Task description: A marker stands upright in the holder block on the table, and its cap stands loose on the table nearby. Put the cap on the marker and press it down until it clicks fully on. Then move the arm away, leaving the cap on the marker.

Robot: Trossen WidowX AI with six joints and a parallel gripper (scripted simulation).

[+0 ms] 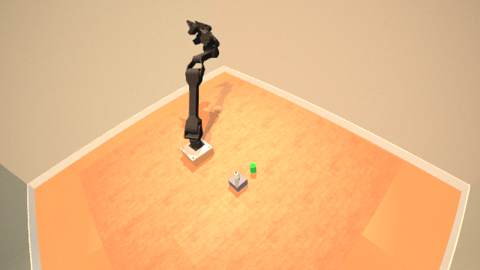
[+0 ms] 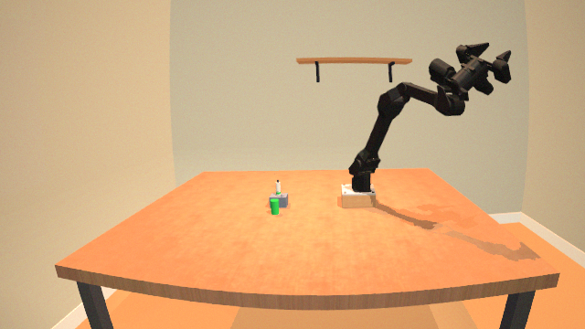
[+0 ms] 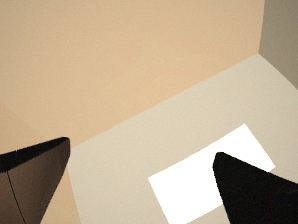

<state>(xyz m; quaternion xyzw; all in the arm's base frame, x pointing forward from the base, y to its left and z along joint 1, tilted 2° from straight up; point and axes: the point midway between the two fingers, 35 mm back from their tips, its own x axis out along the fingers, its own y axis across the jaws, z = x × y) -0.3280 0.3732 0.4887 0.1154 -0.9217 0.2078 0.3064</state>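
The green cap lies 67 cm ahead of my gripper tip, 52 cm below it and 31 cm to the right of it. Round my gripper tip: holder block (66 cm ahead, 53 cm below, 41 cm to the right).
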